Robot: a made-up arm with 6 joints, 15 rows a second.
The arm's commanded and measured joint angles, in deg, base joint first. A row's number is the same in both.
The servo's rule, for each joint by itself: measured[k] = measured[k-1] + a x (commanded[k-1-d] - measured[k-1]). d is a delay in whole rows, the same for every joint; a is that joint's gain. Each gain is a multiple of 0.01, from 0.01 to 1. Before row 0 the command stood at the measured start. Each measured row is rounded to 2 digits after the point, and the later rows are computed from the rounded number. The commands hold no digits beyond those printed.
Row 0, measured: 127.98 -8.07 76.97 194.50 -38.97 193.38
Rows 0 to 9, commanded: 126.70 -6.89 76.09 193.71 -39.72 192.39; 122.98 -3.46 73.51 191.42 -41.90 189.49; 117.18 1.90 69.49 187.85 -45.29 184.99; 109.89 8.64 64.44 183.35 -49.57 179.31; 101.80 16.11 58.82 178.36 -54.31 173.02; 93.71 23.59 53.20 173.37 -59.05 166.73; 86.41 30.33 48.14 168.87 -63.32 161.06; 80.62 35.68 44.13 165.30 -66.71 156.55; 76.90 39.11 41.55 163.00 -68.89 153.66; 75.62 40.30 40.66 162.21 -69.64 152.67
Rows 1 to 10, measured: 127.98 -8.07 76.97 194.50 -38.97 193.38; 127.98 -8.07 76.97 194.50 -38.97 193.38; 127.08 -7.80 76.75 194.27 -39.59 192.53; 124.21 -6.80 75.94 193.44 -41.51 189.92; 119.29 -4.80 74.33 191.82 -44.65 185.68; 112.71 -1.71 71.86 189.36 -48.73 180.20; 105.07 2.39 68.60 186.17 -53.36 174.03; 97.12 7.27 64.75 182.46 -58.08 167.75; 89.62 12.57 60.60 178.52 -62.43 162.00; 83.32 17.89 56.48 174.69 -65.98 157.31
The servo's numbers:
d 2
a 0.70 0.23 0.25 0.29 0.83 0.86

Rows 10 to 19, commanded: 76.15 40.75 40.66 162.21 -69.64 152.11; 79.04 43.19 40.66 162.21 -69.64 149.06; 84.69 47.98 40.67 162.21 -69.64 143.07; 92.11 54.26 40.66 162.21 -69.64 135.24; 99.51 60.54 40.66 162.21 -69.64 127.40; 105.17 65.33 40.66 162.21 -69.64 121.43; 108.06 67.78 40.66 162.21 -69.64 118.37; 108.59 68.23 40.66 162.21 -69.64 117.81; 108.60 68.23 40.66 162.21 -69.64 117.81; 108.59 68.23 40.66 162.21 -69.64 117.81
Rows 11 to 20, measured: 78.83 22.77 52.75 171.30 -68.40 154.17; 76.58 26.80 49.73 168.66 -69.43 152.88; 76.28 30.01 47.46 166.79 -69.60 152.22; 78.21 33.04 45.76 165.46 -69.63 149.50; 82.75 36.48 44.49 164.52 -69.64 143.97; 89.30 40.57 43.53 163.85 -69.64 136.46; 96.45 45.16 42.81 163.37 -69.64 128.67; 102.55 49.80 42.27 163.03 -69.64 122.44; 106.41 53.94 41.87 162.79 -69.64 118.94; 107.94 57.23 41.57 162.62 -69.64 117.97
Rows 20 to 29, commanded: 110.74 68.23 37.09 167.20 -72.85 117.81; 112.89 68.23 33.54 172.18 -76.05 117.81; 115.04 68.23 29.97 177.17 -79.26 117.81; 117.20 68.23 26.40 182.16 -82.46 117.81; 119.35 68.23 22.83 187.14 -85.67 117.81; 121.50 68.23 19.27 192.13 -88.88 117.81; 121.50 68.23 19.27 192.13 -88.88 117.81; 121.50 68.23 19.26 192.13 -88.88 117.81; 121.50 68.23 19.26 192.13 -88.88 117.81; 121.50 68.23 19.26 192.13 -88.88 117.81
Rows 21 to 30, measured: 108.40 59.76 41.34 162.50 -69.64 117.83; 108.53 61.71 41.17 162.42 -69.64 117.81; 110.08 63.21 40.15 163.81 -72.30 117.81; 112.05 64.36 38.50 166.24 -75.41 117.81; 114.14 65.25 36.37 169.41 -78.61 117.81; 116.28 65.94 33.88 173.11 -81.81 117.81; 118.43 66.47 31.12 177.18 -85.01 117.81; 120.58 66.87 28.16 181.52 -88.22 117.81; 121.22 67.18 25.94 184.60 -88.77 117.81; 121.42 67.42 24.27 186.78 -88.86 117.81
